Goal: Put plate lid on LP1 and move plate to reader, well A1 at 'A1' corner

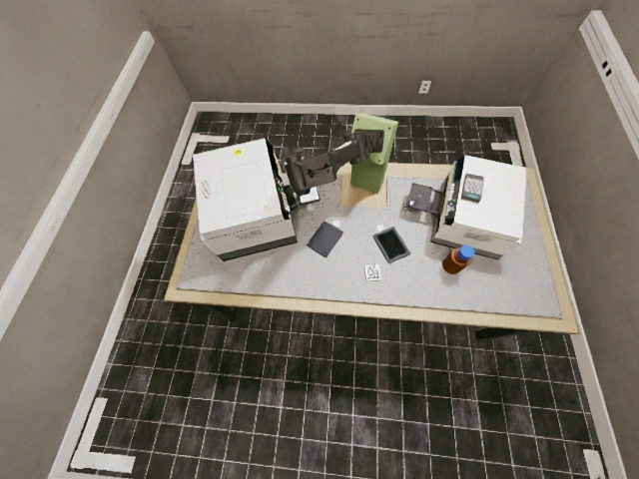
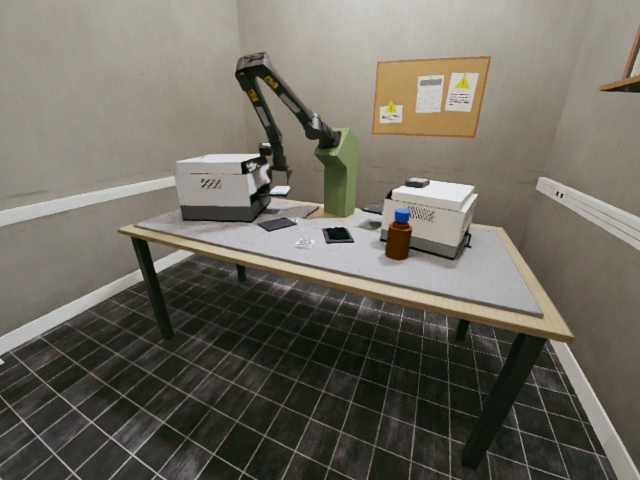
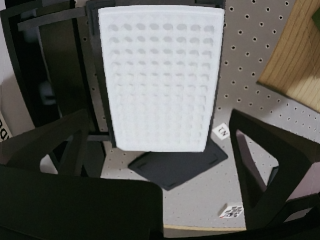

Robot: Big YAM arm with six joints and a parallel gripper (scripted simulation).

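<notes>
The white well plate is 40 mm below my hand. From my hand the other things lie so: brown capped bottle 690 mm to the left, 330 mm ahead, 60 mm below; then dark flat lid 420 mm to the left, 230 mm ahead, 160 mm below.
</notes>
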